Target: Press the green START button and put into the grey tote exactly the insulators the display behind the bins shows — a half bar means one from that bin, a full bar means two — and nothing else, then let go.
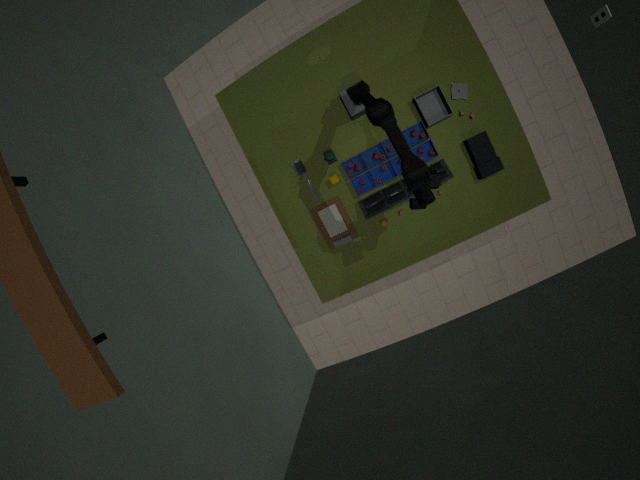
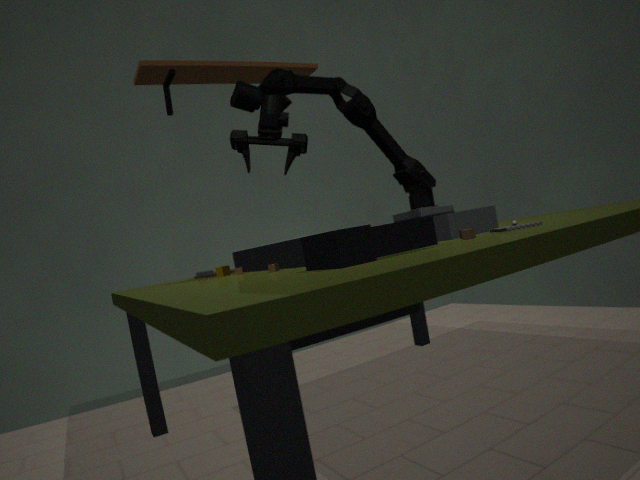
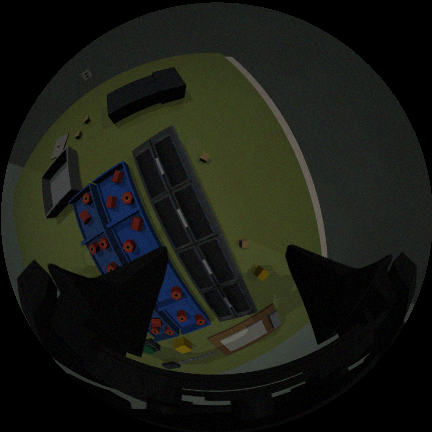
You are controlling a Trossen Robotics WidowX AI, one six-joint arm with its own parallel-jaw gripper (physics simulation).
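Places are measured from the arm's base along level axes (x ahead, y left, z up), in metres.
Where they show: gripper, fingertip midpoint: [image 2: 267,173] [image 3: 229,253]; arm's base, origin of the base link: [image 1: 358,96] [image 2: 423,209].
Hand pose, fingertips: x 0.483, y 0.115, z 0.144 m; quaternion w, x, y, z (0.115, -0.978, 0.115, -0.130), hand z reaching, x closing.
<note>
Things, the pixels of their centre, and the offset from my fingertips. "spot": a spot on its surface instead.
- dark display, surface spot: [image 3: 193,241] spot: 0.014 m back, 0.029 m right, 0.186 m down
- grey tote, body centre: [image 2: 452,225] [image 3: 57,183] [image 1: 432,106] 0.346 m back, 0.205 m left, 0.201 m down
- green START button, body centre: [image 3: 147,346] [image 1: 329,156] 0.273 m back, 0.332 m right, 0.208 m down
- black box, body centre: [image 2: 371,242] [image 3: 143,91] [image 1: 482,155] 0.060 m back, 0.370 m left, 0.200 m down
- brown frame, body centre: [image 3: 248,334] [image 1: 333,223] 0.053 m ahead, 0.415 m right, 0.219 m down
- grey plate, body centre: [image 1: 459,90] 0.385 m back, 0.357 m left, 0.217 m down
- thin tool, surface spot: [image 1: 299,166] spot: 0.277 m back, 0.495 m right, 0.209 m down
My gripper [image 2: 267,173] [image 3: 229,253] is open and empty, high above the table near the display. The dark display [image 3: 193,241] has a divided panel with pale strips along its middle; I cannot read its bars. Blue bins [image 1: 366,164] [image 3: 170,279] stand beside it, with red insulators [image 1: 413,134] [image 3: 127,198] inside; the arm and a finger hide some. The grey tote [image 1: 432,106] [image 3: 61,184] stands at the bins' far end, and no insulator shows inside. The green START button [image 1: 329,155] [image 3: 150,346] is at the other end; its state is unclear.
A black box [image 1: 483,155] [image 3: 145,95] stands past the display. A brown frame [image 1: 319,224], yellow blocks [image 1: 334,179] [image 3: 261,273], small wooden cubes [image 3: 204,157] [image 3: 243,243], a grey plate [image 1: 459,90] and a thin tool [image 1: 299,166] lie around. A shelf [image 2: 206,72] is on the wall.
</note>
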